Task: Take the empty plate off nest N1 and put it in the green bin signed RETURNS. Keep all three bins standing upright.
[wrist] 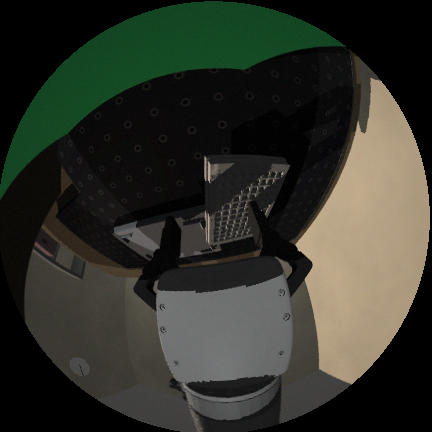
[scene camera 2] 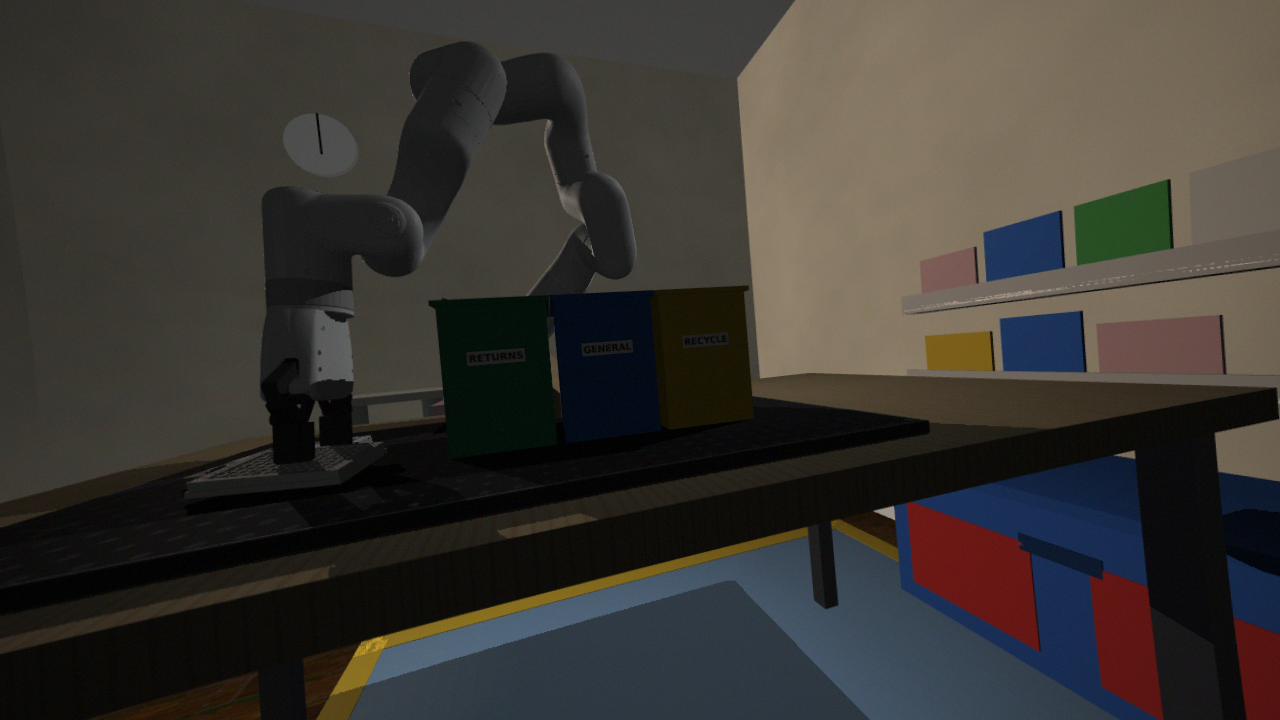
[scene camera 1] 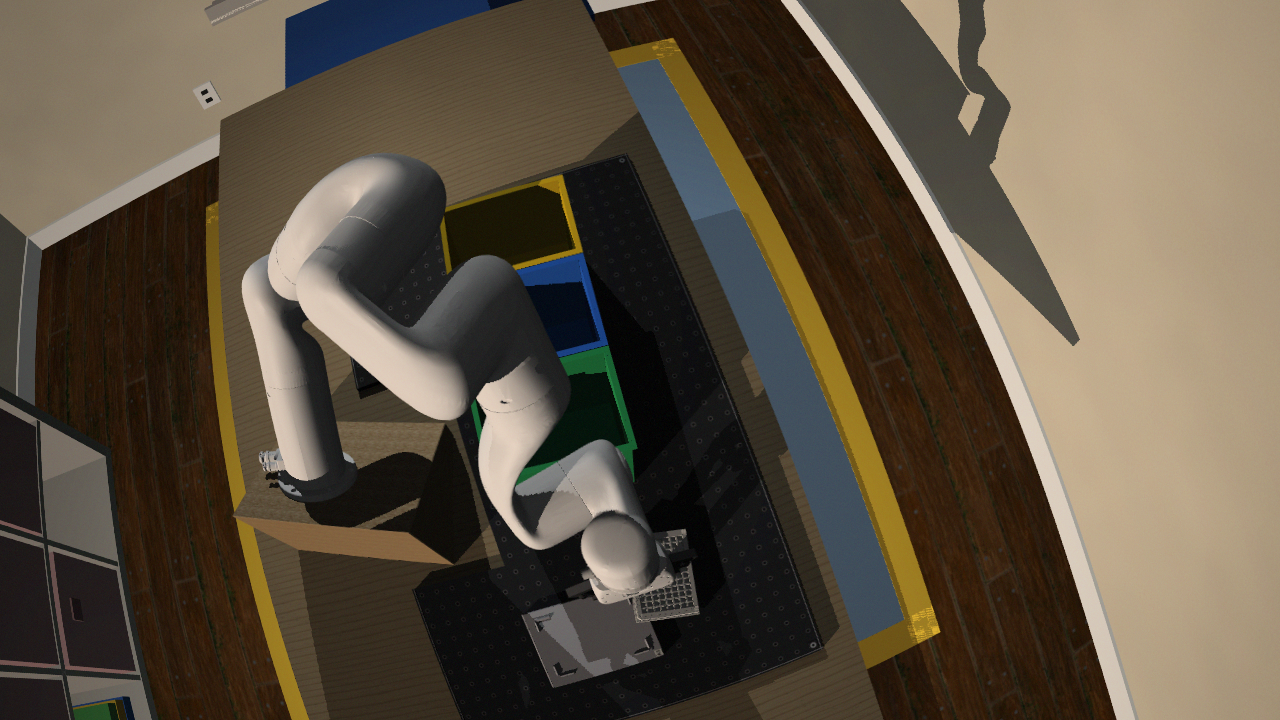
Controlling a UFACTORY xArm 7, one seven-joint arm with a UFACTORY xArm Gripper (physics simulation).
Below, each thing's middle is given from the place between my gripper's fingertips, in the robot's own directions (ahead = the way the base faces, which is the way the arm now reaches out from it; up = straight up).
I see my gripper 4 cm short of the gridded plate [scene camera 2: 335,464] and 1 cm to the right of it. Also, from my hand: grey nest [scene camera 1: 585,636]: 7 cm to the right, 7 cm behind, 1 cm below; blue general bin [scene camera 2: 605,350]: 33 cm to the left, 9 cm behind, 7 cm above; green returns bin [scene camera 2: 494,352]: 20 cm to the left, 7 cm behind, 7 cm above.
